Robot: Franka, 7 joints.
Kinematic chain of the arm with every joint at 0, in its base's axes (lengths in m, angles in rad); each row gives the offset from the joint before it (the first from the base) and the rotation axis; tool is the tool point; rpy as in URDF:
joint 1: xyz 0 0 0.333 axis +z
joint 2: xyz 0 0 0 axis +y
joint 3: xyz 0 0 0.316 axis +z
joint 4: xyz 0.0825 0 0 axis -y
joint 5: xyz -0.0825 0 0.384 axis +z
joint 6: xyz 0 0 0 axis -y
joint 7: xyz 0.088 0 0 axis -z
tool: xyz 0 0 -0.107 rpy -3.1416 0 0
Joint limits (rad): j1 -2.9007..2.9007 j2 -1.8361..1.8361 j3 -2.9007..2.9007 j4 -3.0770..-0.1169 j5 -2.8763..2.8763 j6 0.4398..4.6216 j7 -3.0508..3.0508
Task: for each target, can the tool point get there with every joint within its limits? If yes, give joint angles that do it. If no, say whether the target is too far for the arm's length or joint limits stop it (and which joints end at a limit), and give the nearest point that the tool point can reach.
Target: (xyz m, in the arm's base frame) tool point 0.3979 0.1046 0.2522
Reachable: yes | joints -1.2405 -0.2461 1.4838 -2.7875 -0.2985 3.1504 -2.2120
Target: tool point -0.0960 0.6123 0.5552
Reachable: yes | joints -0.6759 -0.6852 1.7997 -1.2104 -2.1692 3.9063 2.0909
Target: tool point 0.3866 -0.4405 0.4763
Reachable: yes | joints -1.6237 0.4587 0.6615 -1.6900 1.3107 1.0925 1.6961
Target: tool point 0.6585 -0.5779 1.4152
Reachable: no: too far | nearest point 0.4057 -0.3561 0.9998 | short by 0.534 m
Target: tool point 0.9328 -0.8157 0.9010
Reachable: no: too far | nearest point 0.5871 -0.5134 0.6905 | short by 0.505 m
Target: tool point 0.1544 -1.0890 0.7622
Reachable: no: too far | nearest point 0.1122 -0.7913 0.6449 | short by 0.323 m
